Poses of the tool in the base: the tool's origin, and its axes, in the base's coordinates. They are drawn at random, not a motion.
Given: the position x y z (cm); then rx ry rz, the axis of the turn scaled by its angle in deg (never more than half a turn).
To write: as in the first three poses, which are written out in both.
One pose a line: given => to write
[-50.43 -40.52 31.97 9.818 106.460 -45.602] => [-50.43 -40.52 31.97 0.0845 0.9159 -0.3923 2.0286]
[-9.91 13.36 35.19 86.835 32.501 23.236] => [-9.91 13.36 35.19 0.9085 0.3400 0.2431 1.6683]
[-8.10 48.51 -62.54 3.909 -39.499 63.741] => [-8.10 48.51 -62.54 0.0521 -0.5260 0.8489 1.3106]
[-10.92 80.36 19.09 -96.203 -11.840 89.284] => [-10.92 80.36 19.09 -0.7300 -0.0898 0.6775 2.3001]
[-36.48 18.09 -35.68 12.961 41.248 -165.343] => [-36.48 18.09 -35.68 0.0758 0.2414 -0.9675 2.9828]
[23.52 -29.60 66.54 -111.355 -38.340 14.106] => [23.52 -29.60 66.54 -0.9388 -0.3232 0.1189 2.0702]
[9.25 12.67 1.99 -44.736 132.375 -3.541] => [9.25 12.67 1.99 -0.3201 0.9471 -0.0253 2.4395]
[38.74 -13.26 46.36 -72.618 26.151 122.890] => [38.74 -13.26 46.36 -0.5004 0.1802 0.8468 2.5328]
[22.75 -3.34 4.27 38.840 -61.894 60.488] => [22.75 -3.34 4.27 0.4095 -0.6525 0.6377 1.6556]
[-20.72 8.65 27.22 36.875 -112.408 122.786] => [-20.72 8.65 27.22 0.2163 -0.6593 0.7201 2.9759]
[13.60 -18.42 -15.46 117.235 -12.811 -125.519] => [13.60 -18.42 -15.46 0.6807 -0.0744 -0.7288 3.0060]
